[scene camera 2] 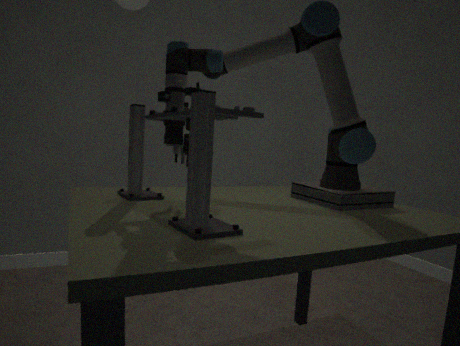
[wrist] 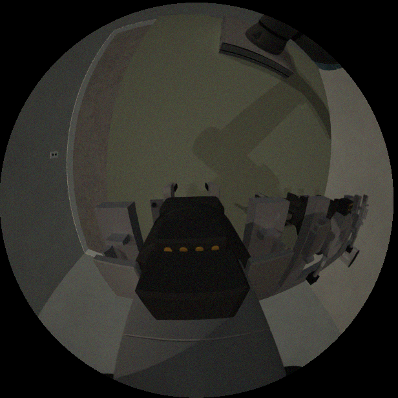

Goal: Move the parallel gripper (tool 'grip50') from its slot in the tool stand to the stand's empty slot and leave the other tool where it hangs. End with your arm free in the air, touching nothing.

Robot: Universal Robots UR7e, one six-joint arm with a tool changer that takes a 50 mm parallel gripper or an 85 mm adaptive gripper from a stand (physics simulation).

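Where they show: hand at its tool point: [scene camera 2: 175,106]; arm's base at its link origin: [scene camera 2: 339,187].
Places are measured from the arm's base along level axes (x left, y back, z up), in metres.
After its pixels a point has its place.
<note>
The parallel gripper [scene camera 2: 179,158] [wrist: 191,187] is on the end of the arm and hangs upright at the tool stand [scene camera 2: 201,165] @(x 0.253, y -0.669, z 0.090 m), its body below the stand's top rail. Its two fingers are apart, with nothing between them. In the wrist view, a grey stand block [wrist: 116,215] is left of the dark gripper body and another block [wrist: 267,215] is right of it, so the body is between the sides of a slot. Whether its side plates rest on them I cannot tell. The other tool [wrist: 298,209] hangs in the stand to the right; in the scene view the near post partly hides it.
The stand's far post [scene camera 2: 136,150] @(x -0.213, y -0.726, z 0.100 m) rises from a foot plate on the table [scene camera 2: 300,225] @(x 0.253, y -0.382, z -0.062 m). Holders of the stand [scene camera 2: 250,114] @(x 0.236, y -0.544, z 0.213 m) stick out towards the robot base [scene camera 2: 341,196] @(x 0.123, y -0.112, z -0.013 m), which is at the right. The arm [scene camera 2: 260,52] @(x -0.123, y -0.317, z 0.476 m) reaches over from there.
</note>
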